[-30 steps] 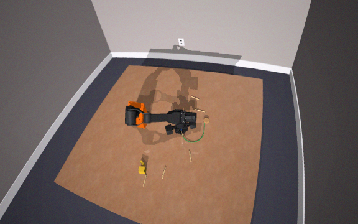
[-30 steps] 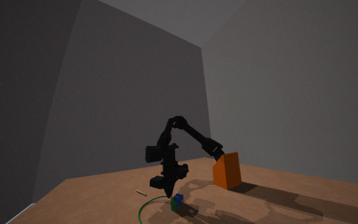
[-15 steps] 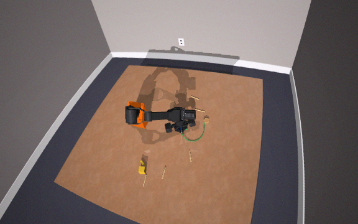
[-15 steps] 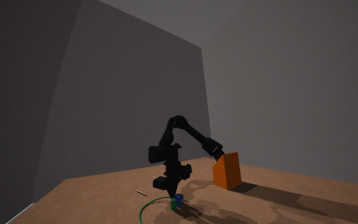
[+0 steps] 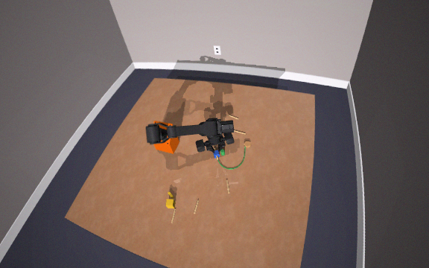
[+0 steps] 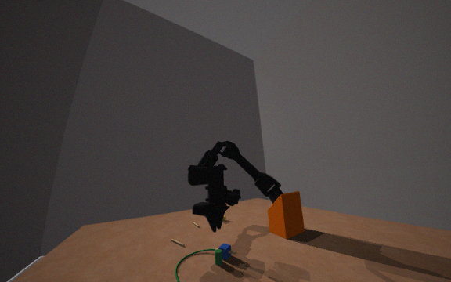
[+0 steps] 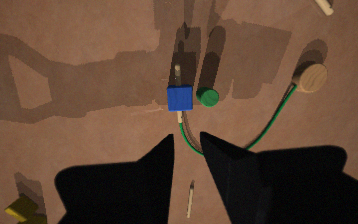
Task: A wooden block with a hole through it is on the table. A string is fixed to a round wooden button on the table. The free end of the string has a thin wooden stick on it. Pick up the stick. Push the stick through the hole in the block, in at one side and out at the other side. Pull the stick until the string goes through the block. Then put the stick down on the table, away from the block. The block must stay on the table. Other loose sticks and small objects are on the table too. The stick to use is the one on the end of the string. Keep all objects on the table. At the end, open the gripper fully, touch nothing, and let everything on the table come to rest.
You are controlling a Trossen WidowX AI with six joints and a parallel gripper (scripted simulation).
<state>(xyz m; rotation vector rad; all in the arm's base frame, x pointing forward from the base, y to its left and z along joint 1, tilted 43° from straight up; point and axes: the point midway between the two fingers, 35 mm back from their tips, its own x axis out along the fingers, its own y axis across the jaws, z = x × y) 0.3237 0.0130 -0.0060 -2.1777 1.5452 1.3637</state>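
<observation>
Right now my gripper tip is 20 mm past the blue block, 20 mm to the right of it and 60 mm above it. Round my gripper tip: round wooden button (130 mm ahead, 140 mm to the left, 70 mm below); green cylinder (10 mm ahead, 40 mm to the left, 60 mm below); thin stick (10 mm behind, 10 mm to the left, 60 mm below).
</observation>
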